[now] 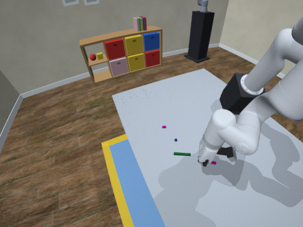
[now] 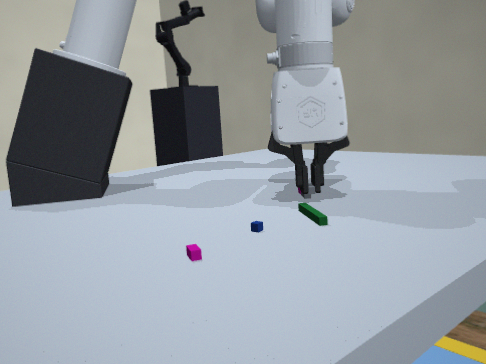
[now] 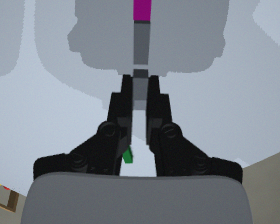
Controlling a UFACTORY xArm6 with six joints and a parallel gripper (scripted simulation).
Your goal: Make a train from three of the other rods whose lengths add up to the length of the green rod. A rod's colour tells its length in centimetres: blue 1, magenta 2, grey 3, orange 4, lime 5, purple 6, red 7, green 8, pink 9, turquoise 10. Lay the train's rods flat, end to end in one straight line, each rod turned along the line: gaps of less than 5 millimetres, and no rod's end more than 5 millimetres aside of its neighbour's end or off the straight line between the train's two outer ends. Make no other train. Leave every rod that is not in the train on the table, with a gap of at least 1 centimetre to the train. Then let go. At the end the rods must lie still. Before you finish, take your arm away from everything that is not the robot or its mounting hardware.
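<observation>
Now: the green rod 5 cm ahead of my hand, 8 cm to the right of it and 3 cm below it. Also, from my hand: blue rod (2 cm ahead, 16 cm to the right, 3 cm below).
</observation>
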